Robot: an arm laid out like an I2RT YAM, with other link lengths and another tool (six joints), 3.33 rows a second.
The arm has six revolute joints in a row. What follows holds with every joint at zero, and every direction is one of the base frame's. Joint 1 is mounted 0.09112 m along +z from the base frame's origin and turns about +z. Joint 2 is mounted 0.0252 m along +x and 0.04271 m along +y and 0.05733 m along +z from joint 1 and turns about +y. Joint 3 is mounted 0.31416 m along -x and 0.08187 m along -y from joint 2 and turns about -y. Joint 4 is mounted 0.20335 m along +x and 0.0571 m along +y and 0.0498 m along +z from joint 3 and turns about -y. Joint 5 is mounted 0.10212 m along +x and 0.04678 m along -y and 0.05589 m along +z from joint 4 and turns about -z. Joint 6 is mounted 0.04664 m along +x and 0.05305 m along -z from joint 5 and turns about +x. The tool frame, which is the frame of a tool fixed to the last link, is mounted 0.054 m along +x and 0.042 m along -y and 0.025 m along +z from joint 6; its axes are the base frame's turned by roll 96.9, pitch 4.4 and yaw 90 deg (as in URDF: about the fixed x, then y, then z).
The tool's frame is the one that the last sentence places.
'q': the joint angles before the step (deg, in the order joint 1, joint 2, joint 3, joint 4, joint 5, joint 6). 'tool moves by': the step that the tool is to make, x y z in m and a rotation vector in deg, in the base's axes. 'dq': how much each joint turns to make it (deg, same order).
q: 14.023, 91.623, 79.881, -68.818, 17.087, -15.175
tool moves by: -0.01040, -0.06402, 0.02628, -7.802, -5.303, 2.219
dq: -12.166, -6.798, -4.254, 7.361, 4.682, -16.980
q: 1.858, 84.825, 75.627, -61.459, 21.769, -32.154
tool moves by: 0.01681, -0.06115, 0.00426, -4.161, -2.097, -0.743
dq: -12.247, 2.470, 0.039, 9.616, -0.800, -13.047
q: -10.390, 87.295, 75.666, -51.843, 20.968, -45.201
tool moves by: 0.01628, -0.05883, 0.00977, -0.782, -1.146, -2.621
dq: -9.646, 5.730, 6.928, 2.384, -2.936, -6.788
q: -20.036, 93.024, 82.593, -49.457, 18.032, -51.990
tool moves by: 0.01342, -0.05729, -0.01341, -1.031, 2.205, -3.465
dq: -7.027, 7.861, 6.076, 1.468, -0.196, -4.201
